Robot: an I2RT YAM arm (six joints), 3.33 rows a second.
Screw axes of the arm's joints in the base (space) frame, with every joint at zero. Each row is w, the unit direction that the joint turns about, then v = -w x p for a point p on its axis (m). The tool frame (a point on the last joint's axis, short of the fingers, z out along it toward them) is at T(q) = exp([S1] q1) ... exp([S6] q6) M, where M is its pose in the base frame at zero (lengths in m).
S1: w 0 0 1 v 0.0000 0.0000 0.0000
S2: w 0 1 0 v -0.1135 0.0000 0.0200
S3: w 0 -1 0 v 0.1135 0.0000 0.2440
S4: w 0 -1 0 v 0.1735 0.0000 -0.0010
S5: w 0 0 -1 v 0.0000 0.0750 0.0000
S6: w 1 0 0 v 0.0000 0.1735 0.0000
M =
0 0 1 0.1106
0 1 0 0.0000
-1 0 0 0.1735
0 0 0 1
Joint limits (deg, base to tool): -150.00..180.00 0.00..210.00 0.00..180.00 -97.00..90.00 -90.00..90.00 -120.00..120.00
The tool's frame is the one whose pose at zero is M.
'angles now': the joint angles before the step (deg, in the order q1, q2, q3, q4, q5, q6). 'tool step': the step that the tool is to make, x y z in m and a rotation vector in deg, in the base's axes. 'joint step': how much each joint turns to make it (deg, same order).
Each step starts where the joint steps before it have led.
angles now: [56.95, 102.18, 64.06, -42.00, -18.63, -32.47]
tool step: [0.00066, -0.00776, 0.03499, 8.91, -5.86, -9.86]
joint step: [-0.58, -8.69, -3.12, 7.90, 2.65, 9.30]
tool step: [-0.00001, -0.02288, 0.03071, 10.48, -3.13, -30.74]
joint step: [-0.93, -10.92, -6.52, 10.98, 12.79, 27.54]
